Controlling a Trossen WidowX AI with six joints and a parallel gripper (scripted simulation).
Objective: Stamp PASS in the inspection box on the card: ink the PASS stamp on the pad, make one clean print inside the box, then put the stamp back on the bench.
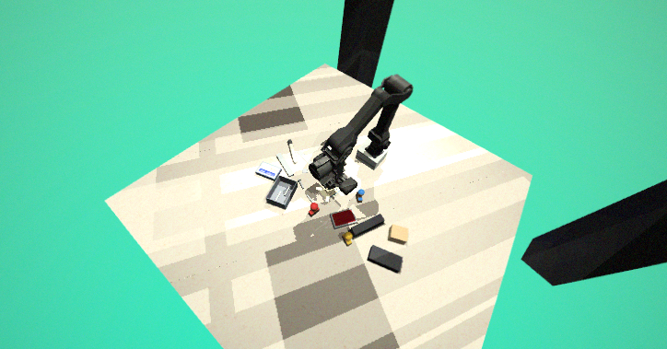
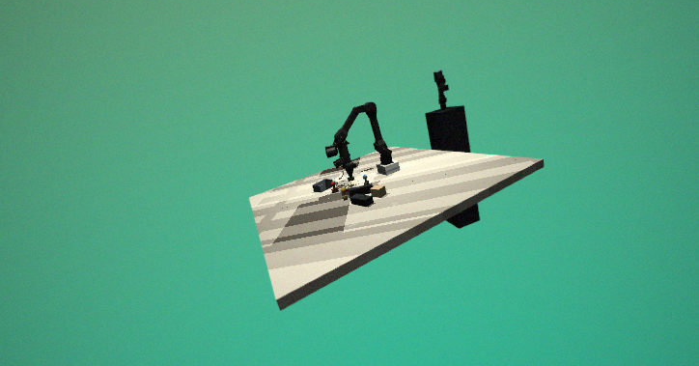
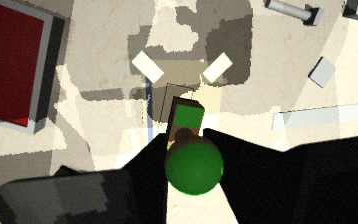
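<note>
My gripper tip is now 50 mm above the pale card, 10 mm to the left of it and 10 mm past it. The rest, counted from my gripper tip: blue-knobbed stamp: 100 mm to the left, 60 mm behind, 30 mm below; then green-knobbed stamp: right at my gripper tip; then red-knobbed stamp: 120 mm ahead, 30 mm to the left, 30 mm below.
</note>
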